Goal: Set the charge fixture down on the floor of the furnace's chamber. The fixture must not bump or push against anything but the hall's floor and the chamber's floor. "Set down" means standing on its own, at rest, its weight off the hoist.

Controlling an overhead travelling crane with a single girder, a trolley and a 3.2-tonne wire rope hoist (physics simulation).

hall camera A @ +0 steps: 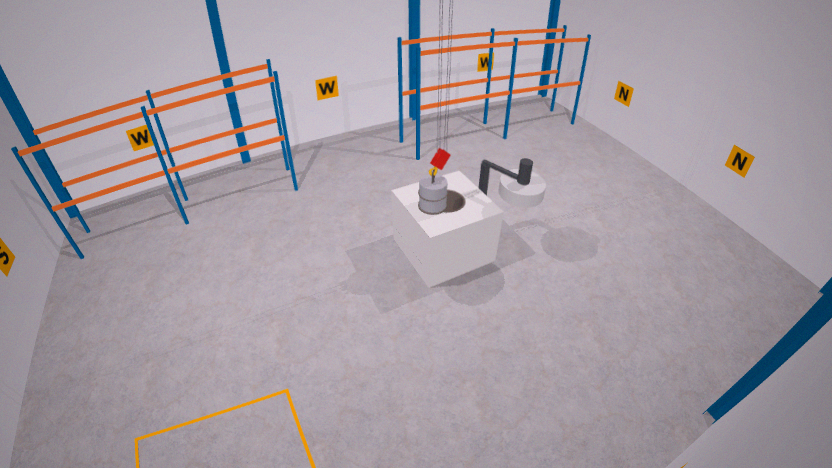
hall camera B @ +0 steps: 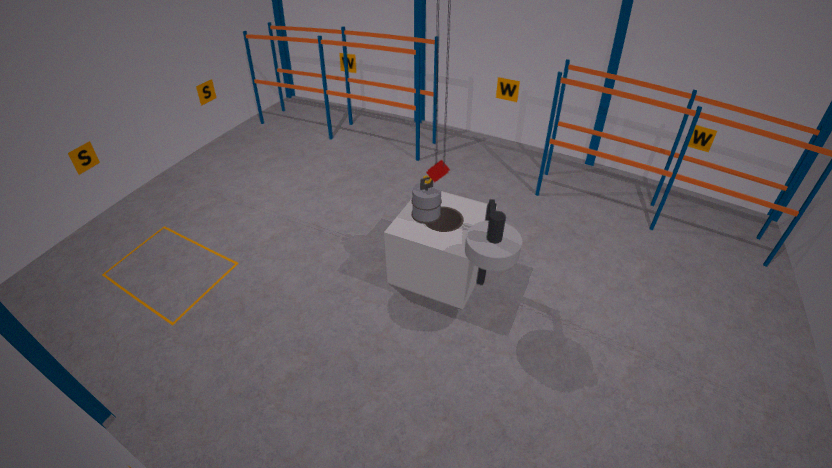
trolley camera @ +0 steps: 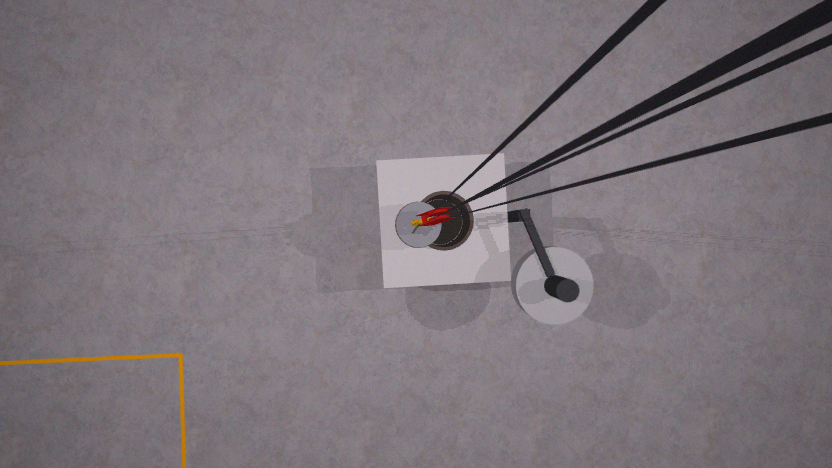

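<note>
The charge fixture (hall camera A: 432, 196) (hall camera B: 426, 204) (trolley camera: 411, 231), a grey ribbed drum, looks upright at the top of the white furnace (hall camera A: 462, 256) (hall camera B: 430, 270) (trolley camera: 401, 174). It sits off-centre, partly over the furnace top and partly over the dark chamber opening (hall camera A: 456, 201) (hall camera B: 449, 220) (trolley camera: 456, 229). Its underside contact is hidden. The red hook block (hall camera A: 440, 158) (hall camera B: 437, 170) (trolley camera: 436, 216) leans over to one side above it. My yellow hook (hall camera A: 432, 172) (hall camera B: 427, 180) (trolley camera: 416, 222) is engaged in the eye on the fixture's top.
The round lid (hall camera A: 521, 193) (hall camera B: 493, 256) (trolley camera: 538, 308) hangs on a dark swing arm (hall camera A: 484, 177) (trolley camera: 538, 244) beside the furnace. Racks (hall camera A: 165, 165) (hall camera A: 510, 87) (hall camera B: 325, 87) (hall camera B: 674, 168) stand along the W wall. A yellow outline (hall camera A: 212, 414) (hall camera B: 200, 245) (trolley camera: 182, 407) marks the floor.
</note>
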